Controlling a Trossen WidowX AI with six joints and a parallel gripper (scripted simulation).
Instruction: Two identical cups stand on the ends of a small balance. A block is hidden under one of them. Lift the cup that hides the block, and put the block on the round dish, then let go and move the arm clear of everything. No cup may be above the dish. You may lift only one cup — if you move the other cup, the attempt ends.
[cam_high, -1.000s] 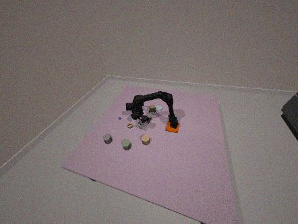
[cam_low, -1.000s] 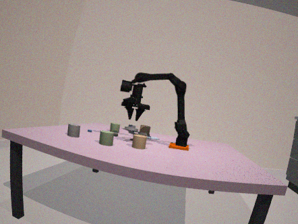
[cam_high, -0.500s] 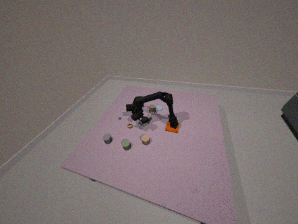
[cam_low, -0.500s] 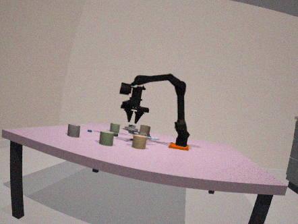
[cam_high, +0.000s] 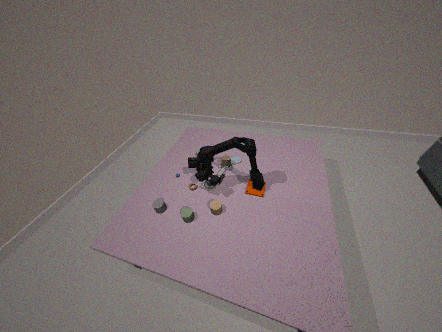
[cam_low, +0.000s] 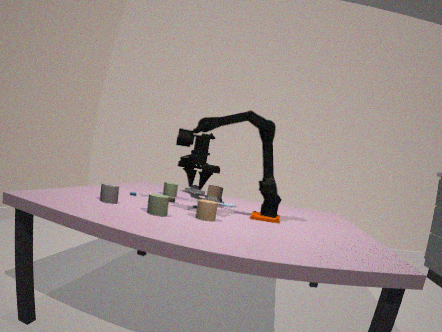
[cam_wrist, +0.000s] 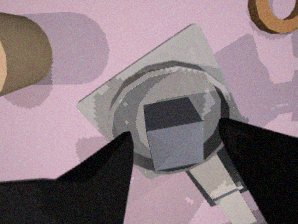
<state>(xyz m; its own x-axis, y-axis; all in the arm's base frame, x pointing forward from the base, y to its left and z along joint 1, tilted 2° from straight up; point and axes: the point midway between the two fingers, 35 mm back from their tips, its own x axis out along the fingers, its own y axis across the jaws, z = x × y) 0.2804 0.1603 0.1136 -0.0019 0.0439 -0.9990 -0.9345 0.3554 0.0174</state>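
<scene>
Right now my gripper tip is 20 mm past the round pale blue dish, 360 mm to the left of it and 90 mm above it. Also, from my gripper tip: balance (10 mm ahead, 120 mm to the right, 50 mm below); cup (110 mm behind, 130 mm to the left, 50 mm below); grey block (right at my gripper tip).
</scene>
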